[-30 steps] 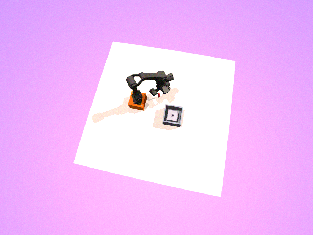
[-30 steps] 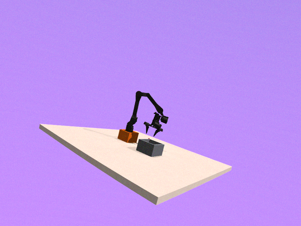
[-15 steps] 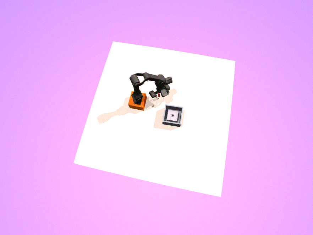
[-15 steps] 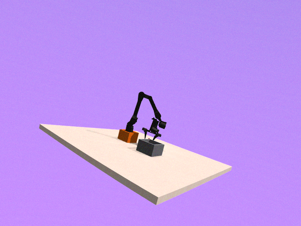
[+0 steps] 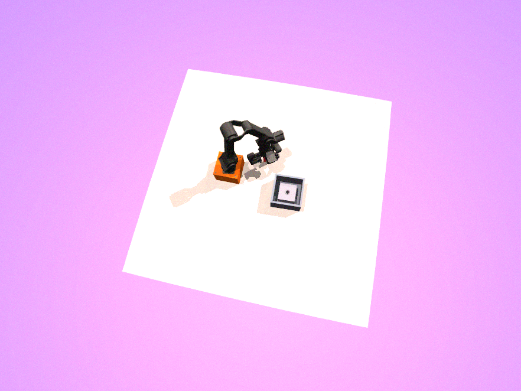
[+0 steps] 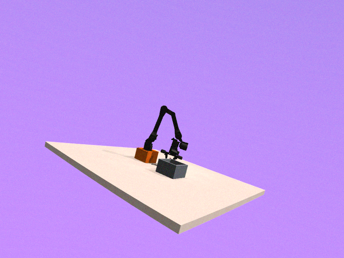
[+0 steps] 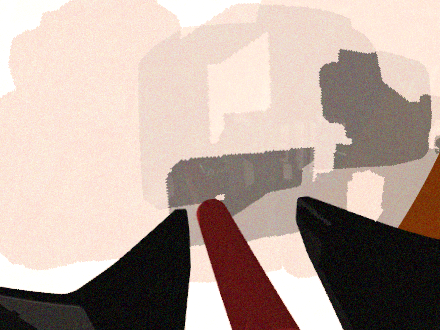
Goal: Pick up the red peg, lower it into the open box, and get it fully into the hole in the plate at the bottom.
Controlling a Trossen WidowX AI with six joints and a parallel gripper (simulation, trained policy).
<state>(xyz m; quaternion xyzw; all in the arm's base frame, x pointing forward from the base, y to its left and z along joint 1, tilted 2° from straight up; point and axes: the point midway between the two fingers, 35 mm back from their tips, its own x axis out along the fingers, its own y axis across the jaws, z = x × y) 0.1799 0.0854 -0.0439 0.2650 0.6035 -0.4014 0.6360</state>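
Right now the grey box is 180 mm to the right of my gripper tip and 140 mm ahead of it. Round my gripper tip: red peg 20 mm above, 10 mm to the left.
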